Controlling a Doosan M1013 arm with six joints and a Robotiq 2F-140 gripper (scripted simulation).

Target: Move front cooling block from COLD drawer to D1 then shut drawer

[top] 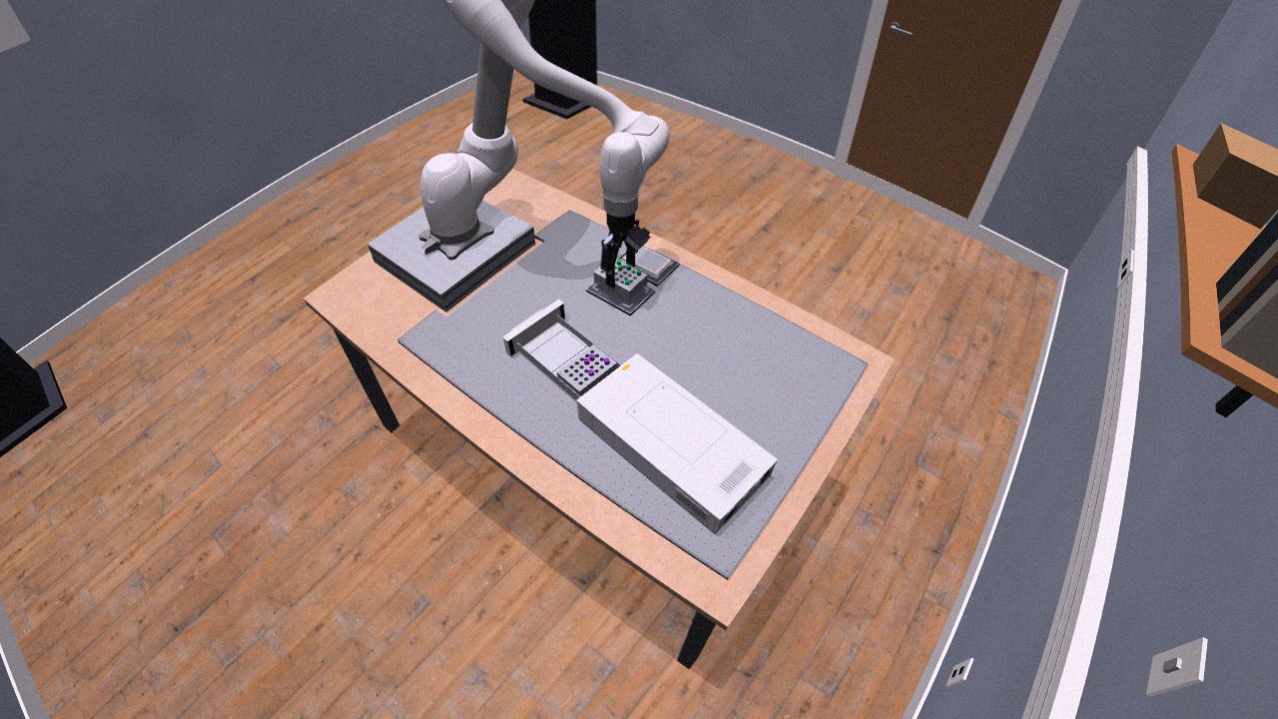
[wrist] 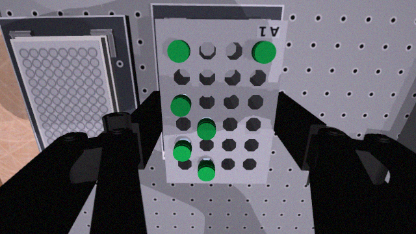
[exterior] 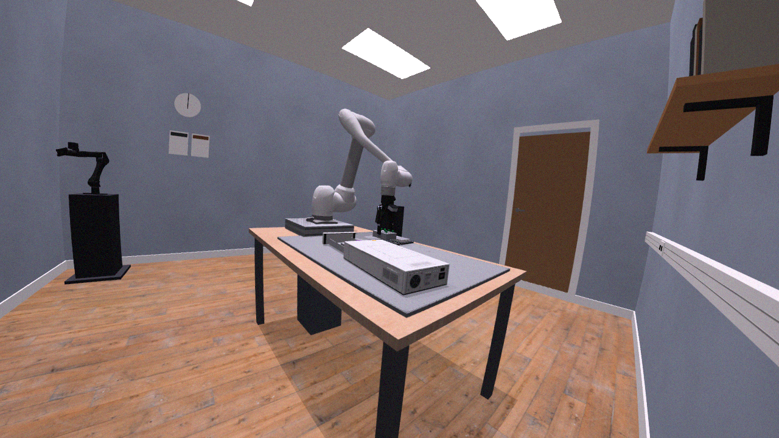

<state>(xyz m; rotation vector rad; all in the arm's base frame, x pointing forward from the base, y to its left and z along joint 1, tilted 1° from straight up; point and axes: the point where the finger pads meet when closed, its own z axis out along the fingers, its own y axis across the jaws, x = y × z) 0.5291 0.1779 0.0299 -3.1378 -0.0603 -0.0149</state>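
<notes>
The deck slot D1 is 80 mm below my hand. The rest, counted from my hand: perforated grey mat: 180 mm ahead, 160 mm to the right, 90 mm below; cooler COLD: 250 mm ahead, 310 mm to the right, 50 mm below; drawer: 60 mm ahead, 290 mm to the right, 50 mm below.
</notes>
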